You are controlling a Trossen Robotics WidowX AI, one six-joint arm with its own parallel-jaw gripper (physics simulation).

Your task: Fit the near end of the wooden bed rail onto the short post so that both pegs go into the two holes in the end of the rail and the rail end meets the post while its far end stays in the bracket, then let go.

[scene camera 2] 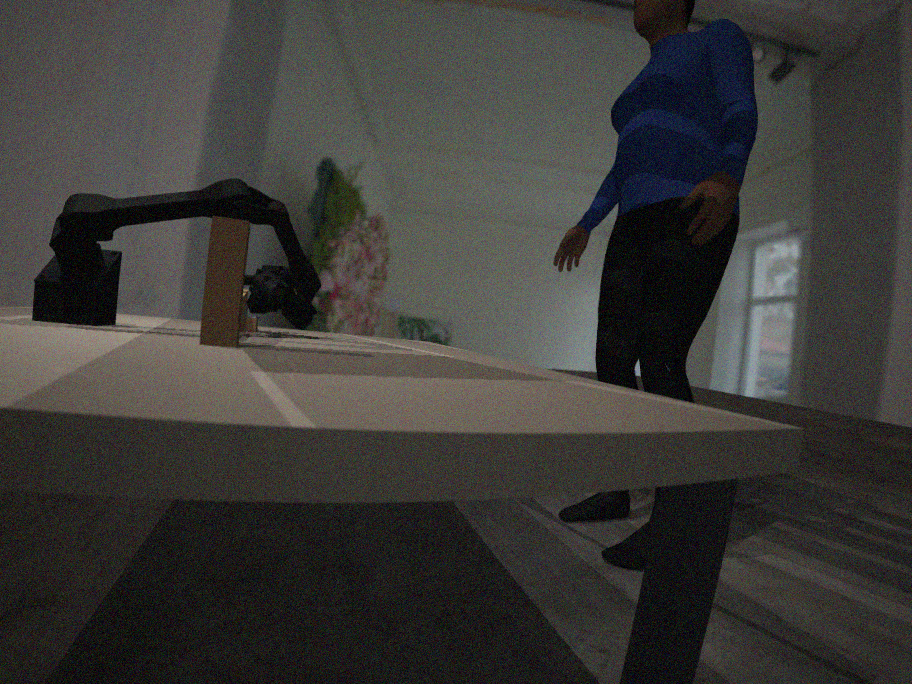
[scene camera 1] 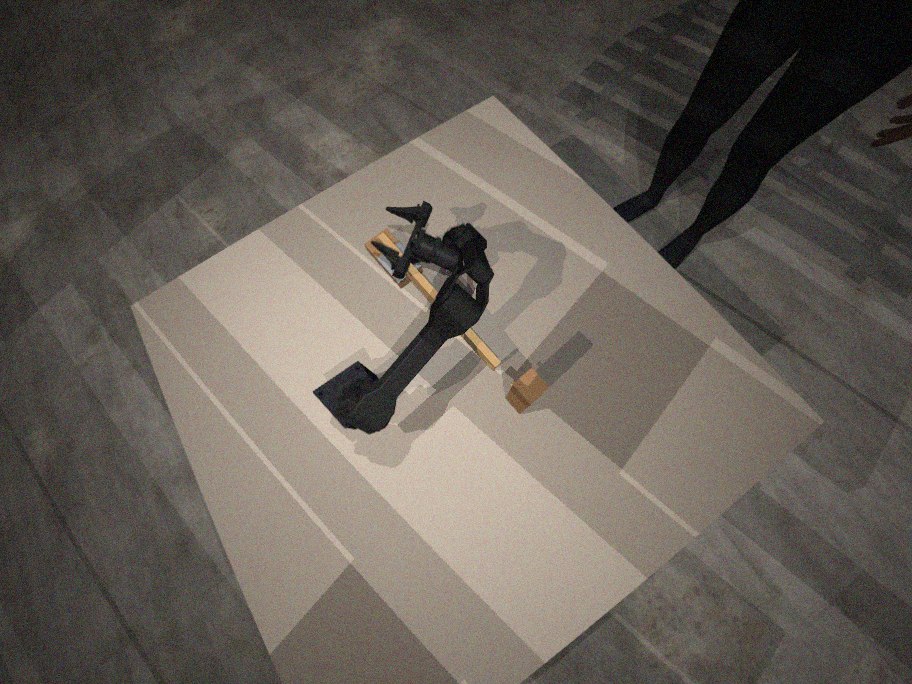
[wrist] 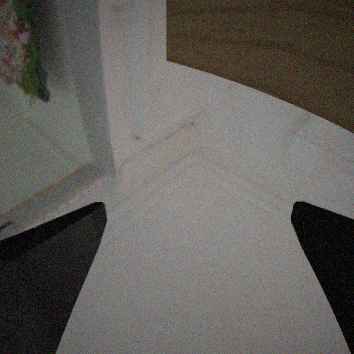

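Pixels of known places: gripper, between the fingertips: (scene camera 2: 246,265) (scene camera 1: 378,224) (wrist: 200,212); arm's base, origin of its link: (scene camera 2: 82,268) (scene camera 1: 357,397).
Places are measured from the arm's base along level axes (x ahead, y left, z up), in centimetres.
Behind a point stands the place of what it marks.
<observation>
The wooden bed rail (scene camera 1: 482,348) {x 27.9, y -10.4, z -3.6 cm} runs diagonally under my arm. Its near end stands a small gap from the short brown post (scene camera 1: 525,390) {x 25.3, y -24.4, z 7.9 cm} (scene camera 2: 222,283) {x 26.5, y -27.0, z -1.3 cm}; the two holes cannot be made out, nor can the pegs clearly. The rail's far end is at the wooden bracket (scene camera 1: 402,281) {x 26.7, y 18.1, z -7.2 cm}, partly covered by a finger; how it sits there is hard to tell. My gripper (scene camera 1: 381,226) {x 29.8, y 26.0, z 6.4 cm} (wrist: 200,212) {x 29.8, y 26.0, z 6.4 cm} is wide open and empty, near the far end, with one finger over the bracket area and the other off to the side. In scene camera 2 the post hides the fingers.
My black arm base (scene camera 1: 346,393) {x -0.9, y 1.5, z 2.3 cm} (scene camera 2: 77,290) {x 0.6, y -3.3, z -4.1 cm} stands on the table (scene camera 1: 515,508) {x 8.6, y -40.4, z -10.1 cm} (scene camera 2: 442,404) {x 43.6, y -64.5, z -10.1 cm}, and my arm crosses above the rail's middle. A person (scene camera 2: 663,279) stands beyond the table. A wood-grained surface (wrist: 270,40) shows at the upper right of the wrist view; I cannot tell what it is.
</observation>
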